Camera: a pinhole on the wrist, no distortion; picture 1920 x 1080 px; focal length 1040.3 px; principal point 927.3 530.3 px. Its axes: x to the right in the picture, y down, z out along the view. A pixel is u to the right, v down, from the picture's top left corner.
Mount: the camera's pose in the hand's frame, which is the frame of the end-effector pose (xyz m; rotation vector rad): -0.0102 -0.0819 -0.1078 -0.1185 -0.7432 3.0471
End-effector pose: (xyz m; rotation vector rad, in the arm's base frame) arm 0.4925 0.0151 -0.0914 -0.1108 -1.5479 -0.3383
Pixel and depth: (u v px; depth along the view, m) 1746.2 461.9 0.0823
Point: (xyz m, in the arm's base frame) 0.4971 -0.0915 -0.1887
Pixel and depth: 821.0 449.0 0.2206
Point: 0.3520 -0.1169 -0.1167
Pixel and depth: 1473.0 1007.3 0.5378
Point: 0.1189 -0.3865 -0.4855
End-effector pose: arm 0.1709 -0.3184 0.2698 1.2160 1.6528 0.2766
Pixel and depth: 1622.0 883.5 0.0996
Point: 0.0455 -0.4441 0.2314
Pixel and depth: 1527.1 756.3 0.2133
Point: 0.0818 -0.5577 0.1862
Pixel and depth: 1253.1 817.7 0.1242
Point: 0.0585 -0.4374 0.1974
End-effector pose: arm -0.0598 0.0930 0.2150 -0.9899 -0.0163 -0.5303
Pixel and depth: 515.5 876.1 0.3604
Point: -0.0836 0.0265 0.6169
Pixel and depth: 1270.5 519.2 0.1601
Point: -0.1844 0.0827 0.3345
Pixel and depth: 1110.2 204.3 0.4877
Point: -0.1634 0.3858 0.5318
